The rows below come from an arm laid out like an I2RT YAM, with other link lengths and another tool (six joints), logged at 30 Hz.
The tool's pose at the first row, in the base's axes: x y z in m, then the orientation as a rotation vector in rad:
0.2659, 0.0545, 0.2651, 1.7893, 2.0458, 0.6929
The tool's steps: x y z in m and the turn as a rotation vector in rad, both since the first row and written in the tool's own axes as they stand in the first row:
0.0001, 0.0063, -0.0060, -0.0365, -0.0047, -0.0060
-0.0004, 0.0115, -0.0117, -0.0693, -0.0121, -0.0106
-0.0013, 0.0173, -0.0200, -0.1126, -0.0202, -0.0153
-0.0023, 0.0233, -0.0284, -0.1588, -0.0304, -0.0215
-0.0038, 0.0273, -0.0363, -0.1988, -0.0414, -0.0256
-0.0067, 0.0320, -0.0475, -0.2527, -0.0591, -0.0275
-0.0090, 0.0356, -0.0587, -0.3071, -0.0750, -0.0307
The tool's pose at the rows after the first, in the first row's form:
0.2678, 0.0543, 0.2736, 1.7623, 2.0216, 0.7190
0.2690, 0.0535, 0.2812, 1.7389, 1.9971, 0.7389
0.2694, 0.0520, 0.2912, 1.7094, 1.9647, 0.7666
0.2699, 0.0504, 0.3015, 1.6765, 1.9297, 0.7933
0.2691, 0.0482, 0.3101, 1.6493, 1.8971, 0.8139
0.2673, 0.0442, 0.3218, 1.6164, 1.8486, 0.8388
0.2644, 0.0407, 0.3329, 1.5815, 1.8018, 0.8644

